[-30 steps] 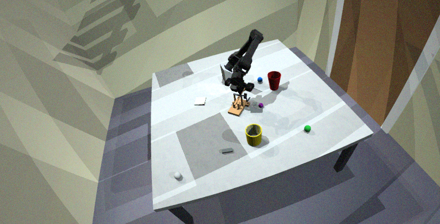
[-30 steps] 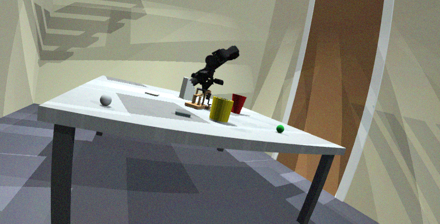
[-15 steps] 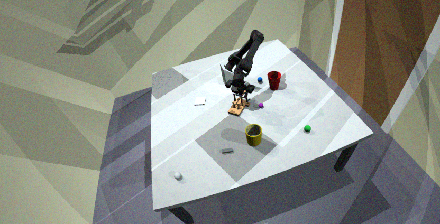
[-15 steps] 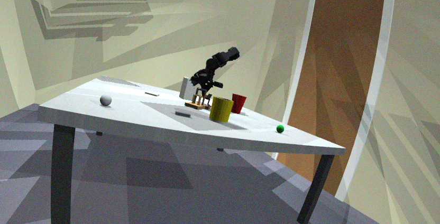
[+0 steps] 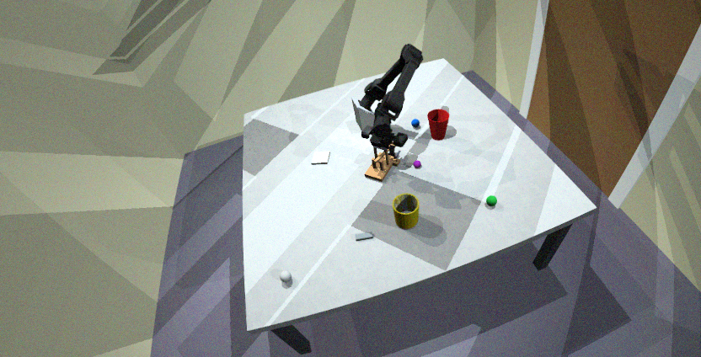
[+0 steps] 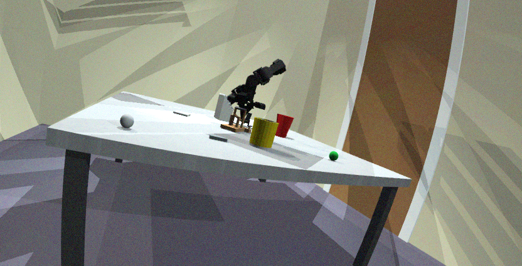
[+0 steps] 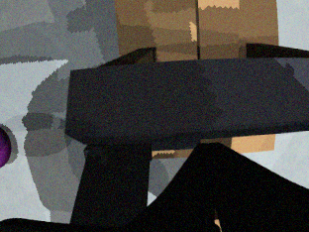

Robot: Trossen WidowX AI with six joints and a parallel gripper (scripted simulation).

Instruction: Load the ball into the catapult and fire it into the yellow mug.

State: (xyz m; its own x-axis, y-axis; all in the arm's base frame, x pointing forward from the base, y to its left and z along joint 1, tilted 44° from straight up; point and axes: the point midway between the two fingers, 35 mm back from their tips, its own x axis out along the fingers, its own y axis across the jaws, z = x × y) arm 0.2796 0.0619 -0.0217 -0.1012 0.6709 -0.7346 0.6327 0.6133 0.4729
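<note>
My gripper tip is now 1 cm short of the wooden catapult. The rest, counted from my gripper tip: red cup (26 cm to the left, 8 cm behind, 2 cm below); then purple ball (11 cm to the left, 8 cm ahead, 4 cm below); then blue ball (19 cm to the left, 18 cm behind, 3 cm below).
</note>
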